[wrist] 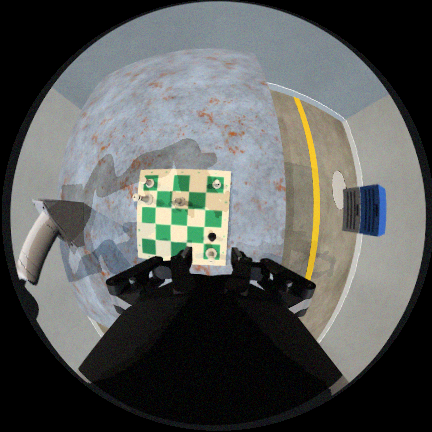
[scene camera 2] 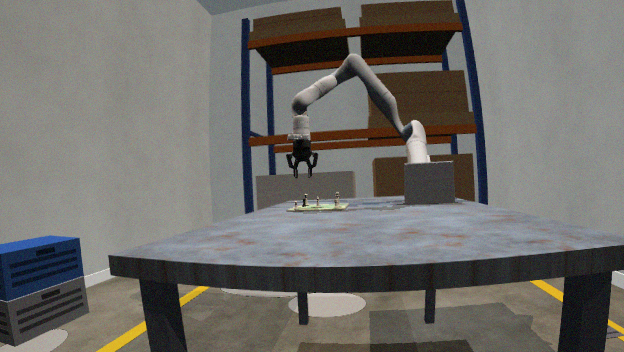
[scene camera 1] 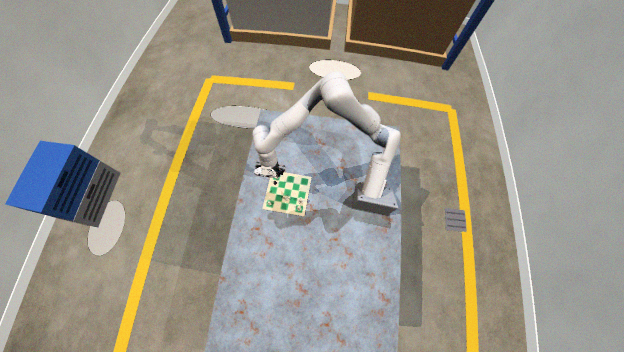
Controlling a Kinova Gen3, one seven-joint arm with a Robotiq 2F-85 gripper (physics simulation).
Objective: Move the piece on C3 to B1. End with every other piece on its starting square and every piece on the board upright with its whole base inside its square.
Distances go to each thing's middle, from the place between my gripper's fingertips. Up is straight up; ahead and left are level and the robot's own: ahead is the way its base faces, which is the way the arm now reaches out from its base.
My hand is 12 cm above the green-and-cream board (scene camera 1: 294, 186), 8 cm past it and 4 cm to the right of it.
